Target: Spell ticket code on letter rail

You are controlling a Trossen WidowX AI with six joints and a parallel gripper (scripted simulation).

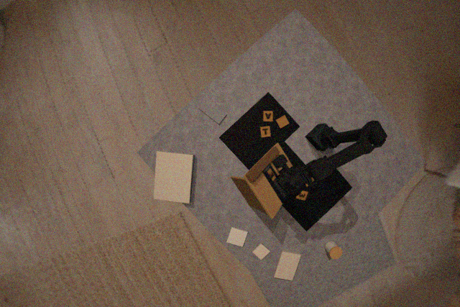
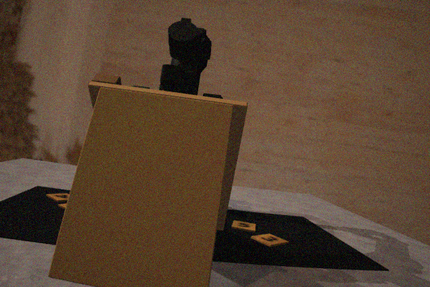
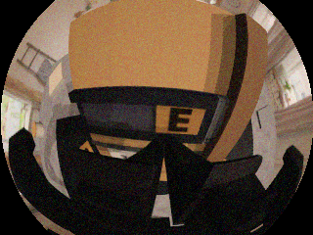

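My gripper tip is 20 mm to the left of the tan letter tile e, 20 mm short of it and 20 mm above it. Also, from my gripper tip: black mat (180 mm below, 130 mm behind, 70 mm to the left); then grey slab (470 mm to the right, 180 mm below, 40 mm behind); then white ticket (110 mm below, 70 mm to the left, 30 mm behind).
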